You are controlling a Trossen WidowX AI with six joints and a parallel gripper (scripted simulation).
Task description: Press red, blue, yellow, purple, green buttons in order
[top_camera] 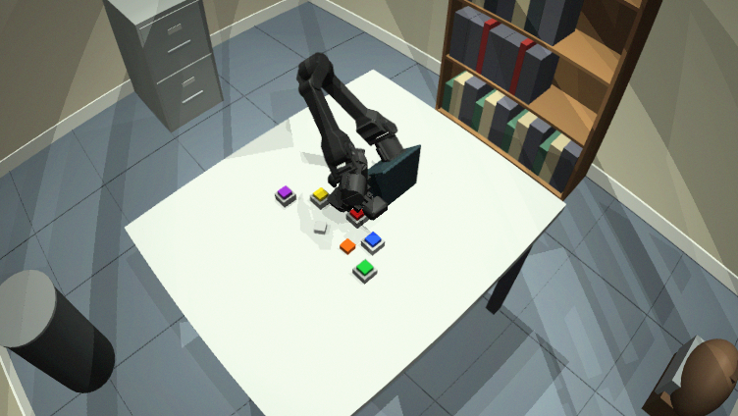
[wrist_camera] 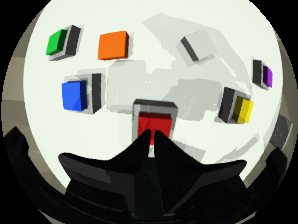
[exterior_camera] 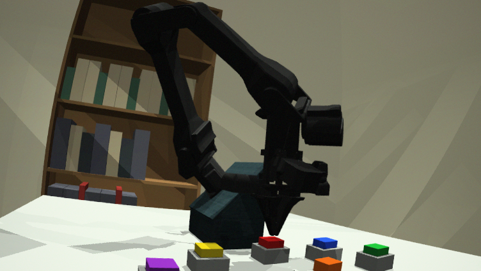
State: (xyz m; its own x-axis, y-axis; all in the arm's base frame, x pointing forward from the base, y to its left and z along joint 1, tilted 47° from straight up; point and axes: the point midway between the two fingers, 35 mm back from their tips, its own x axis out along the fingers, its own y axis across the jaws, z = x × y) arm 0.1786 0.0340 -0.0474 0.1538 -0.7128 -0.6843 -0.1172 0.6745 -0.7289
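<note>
Right now the red button is 1 cm below my gripper tip. Round my gripper tip: white block 10 cm ahead, 3 cm to the right, 4 cm below; then blue button 2 cm ahead, 10 cm to the left, 1 cm below; then orange block 8 cm ahead, 6 cm to the left, 4 cm below.
</note>
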